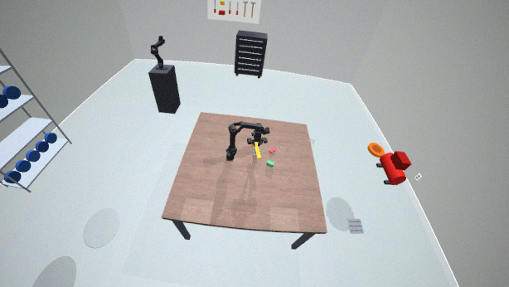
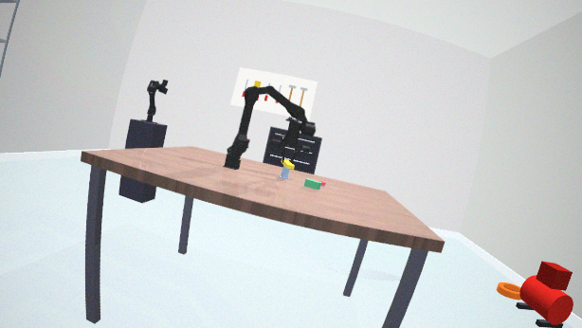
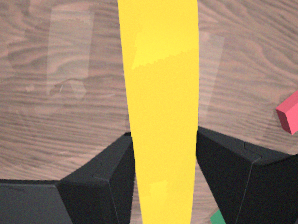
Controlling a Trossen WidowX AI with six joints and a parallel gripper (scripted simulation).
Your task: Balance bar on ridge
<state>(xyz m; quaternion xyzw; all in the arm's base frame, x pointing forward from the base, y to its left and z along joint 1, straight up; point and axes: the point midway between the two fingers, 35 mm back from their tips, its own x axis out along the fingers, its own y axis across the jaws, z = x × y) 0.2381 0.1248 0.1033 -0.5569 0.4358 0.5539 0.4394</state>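
The yellow bar is 1 cm ahead of my gripper tip and 3 cm to the right of it. Also, from my gripper tip: red block 17 cm ahead, 3 cm to the left, 6 cm below; green block 15 cm ahead, 15 cm to the right, 5 cm below.
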